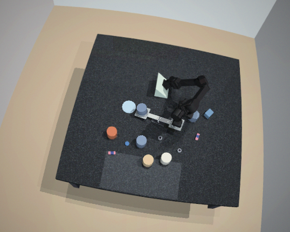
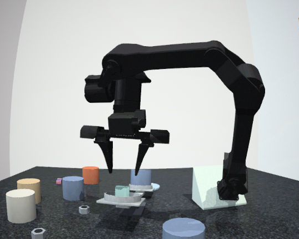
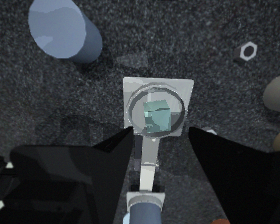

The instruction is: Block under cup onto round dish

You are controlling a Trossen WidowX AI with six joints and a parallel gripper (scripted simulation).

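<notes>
Now: gripper tip 36 cm to the left of the round dish, 13 cm above it and 5 cm past it. Round my gripper tip: tan cup (32 cm ahead, 10 cm to the right, 9 cm below); then cream cup (26 cm ahead, 9 cm below, 2 cm to the right); then orange cup (41 cm to the right, 21 cm ahead, 9 cm below).
</notes>
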